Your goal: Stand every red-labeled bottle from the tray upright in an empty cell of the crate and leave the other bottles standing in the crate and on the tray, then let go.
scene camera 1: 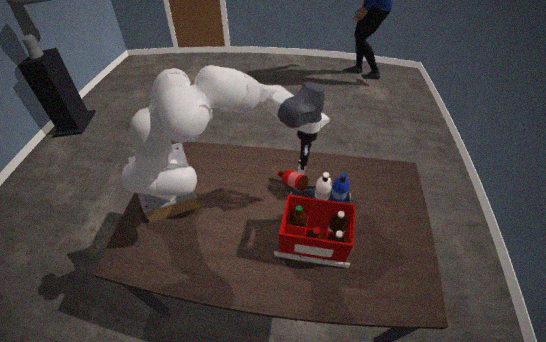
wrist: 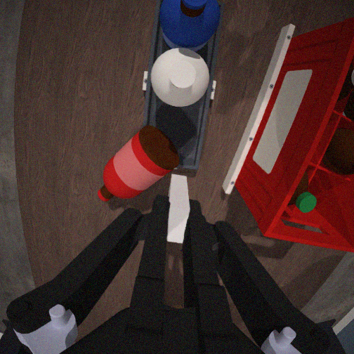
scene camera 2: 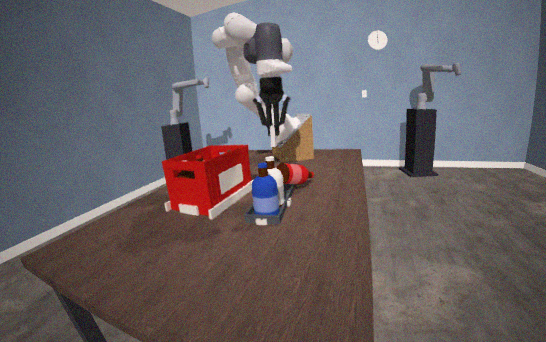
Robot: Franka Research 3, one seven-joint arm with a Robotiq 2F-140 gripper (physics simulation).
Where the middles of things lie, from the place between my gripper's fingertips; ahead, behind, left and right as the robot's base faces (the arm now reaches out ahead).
Labels:
The white bottle (wrist: 179, 77) lies 11 cm ahead of my hand and 9 cm below it. From my hand the other things lie so: blue bottle (scene camera 2: 264, 187) (19 cm ahead, 2 cm to the right, 9 cm below).

